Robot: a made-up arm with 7 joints. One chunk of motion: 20 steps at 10 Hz.
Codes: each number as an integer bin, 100 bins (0 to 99) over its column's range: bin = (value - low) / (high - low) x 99, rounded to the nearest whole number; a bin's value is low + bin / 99 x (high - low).
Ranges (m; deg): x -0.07..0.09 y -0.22..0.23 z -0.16..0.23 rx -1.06..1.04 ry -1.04..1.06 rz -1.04..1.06
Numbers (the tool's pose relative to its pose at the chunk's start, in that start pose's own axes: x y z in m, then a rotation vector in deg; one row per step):
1: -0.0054 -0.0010 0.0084 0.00 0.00 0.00
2: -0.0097 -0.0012 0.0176 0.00 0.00 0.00
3: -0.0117 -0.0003 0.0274 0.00 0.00 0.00
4: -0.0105 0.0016 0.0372 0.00 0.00 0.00
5: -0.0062 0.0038 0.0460 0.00 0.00 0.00
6: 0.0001 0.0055 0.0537 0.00 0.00 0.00
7: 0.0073 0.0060 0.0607 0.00 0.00 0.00
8: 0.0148 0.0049 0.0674 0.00 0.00 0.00
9: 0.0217 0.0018 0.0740 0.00 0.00 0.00
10: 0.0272 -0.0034 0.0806 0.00 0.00 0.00
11: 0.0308 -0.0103 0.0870 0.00 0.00 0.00
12: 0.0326 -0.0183 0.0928 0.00 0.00 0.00
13: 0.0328 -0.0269 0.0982 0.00 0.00 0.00
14: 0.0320 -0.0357 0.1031 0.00 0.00 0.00
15: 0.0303 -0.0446 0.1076 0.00 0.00 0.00
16: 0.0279 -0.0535 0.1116 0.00 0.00 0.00
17: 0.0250 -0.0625 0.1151 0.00 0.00 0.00
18: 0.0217 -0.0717 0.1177 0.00 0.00 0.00
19: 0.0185 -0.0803 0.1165 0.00 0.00 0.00
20: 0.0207 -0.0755 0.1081 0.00 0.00 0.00
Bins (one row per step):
1: 40 48 43 50 49 49
2: 37 48 45 50 49 49
3: 36 48 48 50 49 49
4: 37 49 50 50 49 49
5: 39 49 52 50 49 49
6: 43 50 54 50 49 49
7: 48 50 56 50 49 49
8: 52 49 58 50 49 49
9: 57 49 59 50 49 49
10: 60 48 61 50 49 49
11: 62 46 63 50 49 49
12: 63 44 64 50 49 49
13: 64 42 66 50 49 49
14: 63 41 67 50 49 49
15: 62 39 68 50 49 49
16: 61 37 69 50 49 49
17: 59 35 70 50 49 49
18: 57 33 70 50 49 49
19: 55 31 70 50 49 49
20: 56 32 68 50 49 49

